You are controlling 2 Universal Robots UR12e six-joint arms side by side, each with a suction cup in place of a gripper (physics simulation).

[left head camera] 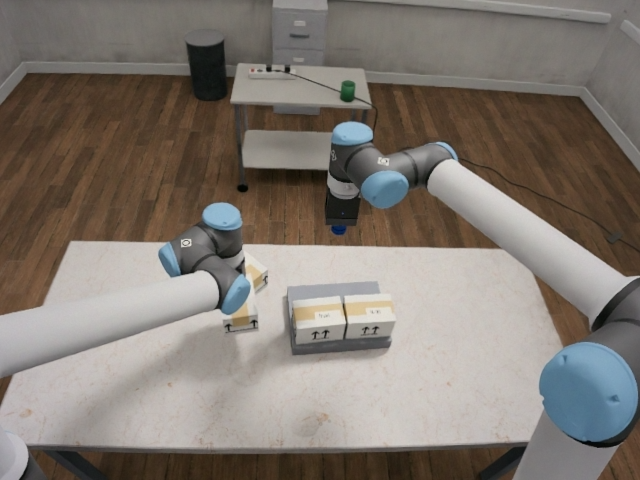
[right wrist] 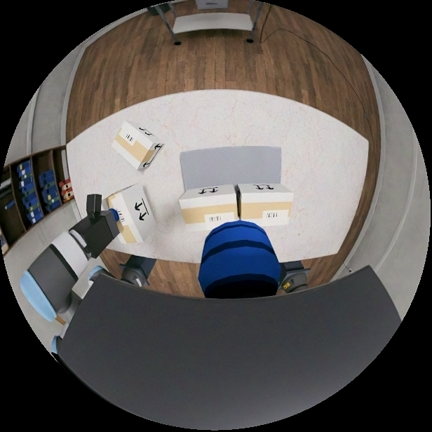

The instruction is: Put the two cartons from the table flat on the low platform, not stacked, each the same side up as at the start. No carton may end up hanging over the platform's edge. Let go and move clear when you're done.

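Frame: origin at the left arm's base, x right, y ahead, z up, level; millimetres.
Where they show: right hand, its tool point: [left head camera: 338,229].
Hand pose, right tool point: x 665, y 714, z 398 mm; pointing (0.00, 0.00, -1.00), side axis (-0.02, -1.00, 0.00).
Observation:
Things, the pixels of their centre, and the offset from my right tool point. Level surfaces: height alone.
- white carton with a tan band, middle of its body: [left head camera: 238,304] dx -287, dy -94, dz -230 mm
- second carton, middle of its body: [left head camera: 243,273] dx -293, dy +113, dz -350 mm
- platform, middle of its body: [left head camera: 337,316] dx +29, dy -49, dz -374 mm
- left carton, middle of its body: [left head camera: 317,320] dx -43, dy -107, dz -302 mm
- right carton, middle of its body: [left head camera: 367,316] dx +117, dy -94, dz -302 mm
- white table, height of its surface: dz -397 mm
A white carton with a tan band [left head camera: 240,321] [right wrist: 136,207] hangs left of the low grey platform, apparently slightly above the table. My left gripper [right wrist: 115,215] has its blue cup on this carton's top; its wrist hides the cup in the head view. A second carton [left head camera: 256,272] [right wrist: 136,145] stands turned on the table behind it, partly hidden in the head view. The platform [left head camera: 333,289] [right wrist: 230,165] bears a left carton [left head camera: 318,320] [right wrist: 209,205] and a right carton [left head camera: 369,316] [right wrist: 265,202], side by side, arrows up. My right gripper [left head camera: 338,229] [right wrist: 240,257] is open and empty, high above the platform.
The bare back strip of the platform shows behind its two cartons. The white table [left head camera: 444,361] [right wrist: 320,175] surrounds it. A trolley [left head camera: 302,94] with a green cup [left head camera: 347,90] and a power strip [left head camera: 261,73] stands beyond the table. A dark bin [left head camera: 207,67] stands near the wall.

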